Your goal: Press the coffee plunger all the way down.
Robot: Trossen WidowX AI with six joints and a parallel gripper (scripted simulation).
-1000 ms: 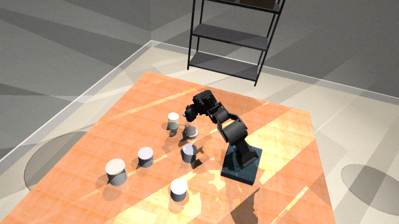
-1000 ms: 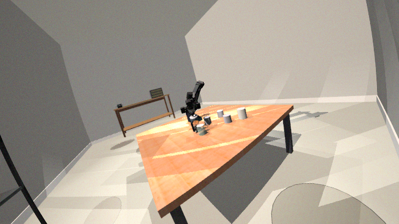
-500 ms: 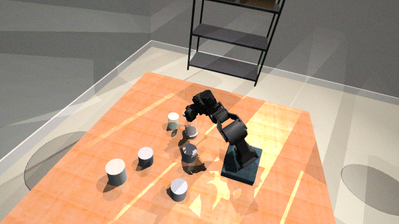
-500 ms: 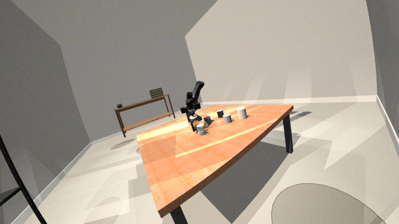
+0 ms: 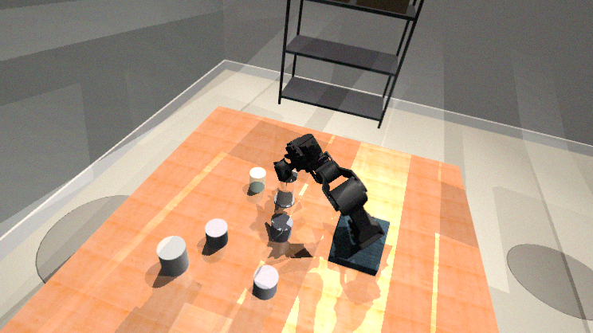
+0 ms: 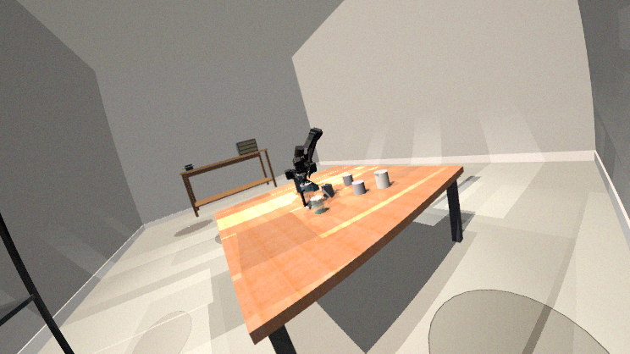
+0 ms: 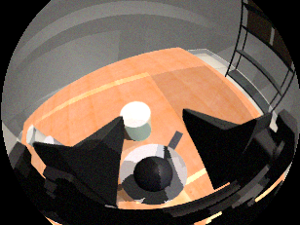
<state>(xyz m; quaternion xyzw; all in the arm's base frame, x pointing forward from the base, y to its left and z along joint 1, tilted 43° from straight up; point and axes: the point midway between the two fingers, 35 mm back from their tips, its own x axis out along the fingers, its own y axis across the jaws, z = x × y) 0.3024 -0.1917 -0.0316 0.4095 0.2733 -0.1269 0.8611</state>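
Right now my gripper tip is 9 cm above the coffee press, 3 cm past it and 1 cm to the right of it.
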